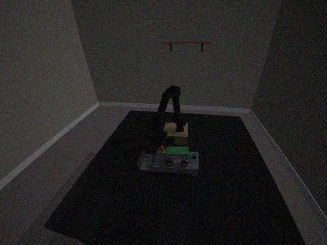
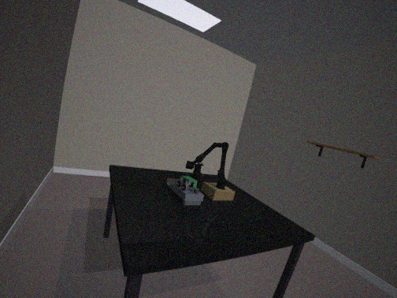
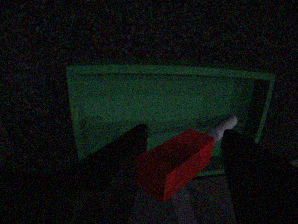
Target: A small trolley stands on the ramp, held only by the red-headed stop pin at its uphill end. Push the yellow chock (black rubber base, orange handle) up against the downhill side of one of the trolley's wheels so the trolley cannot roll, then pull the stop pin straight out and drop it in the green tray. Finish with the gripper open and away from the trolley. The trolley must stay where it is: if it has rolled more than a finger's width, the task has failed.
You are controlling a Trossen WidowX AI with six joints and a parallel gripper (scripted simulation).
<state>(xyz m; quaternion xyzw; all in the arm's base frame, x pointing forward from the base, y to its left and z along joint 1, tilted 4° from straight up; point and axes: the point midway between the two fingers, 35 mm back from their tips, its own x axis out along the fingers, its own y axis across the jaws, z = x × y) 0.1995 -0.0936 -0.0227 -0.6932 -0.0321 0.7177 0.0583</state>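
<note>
Now: gripper tip 1 cm to the right of the red-headed stop pin. From my gripper tip the other things lie so: yellow chock (7 cm ahead, 5 cm above, 3 cm to the left); trolley (12 cm to the left, 12 cm ahead, 8 cm above).
</note>
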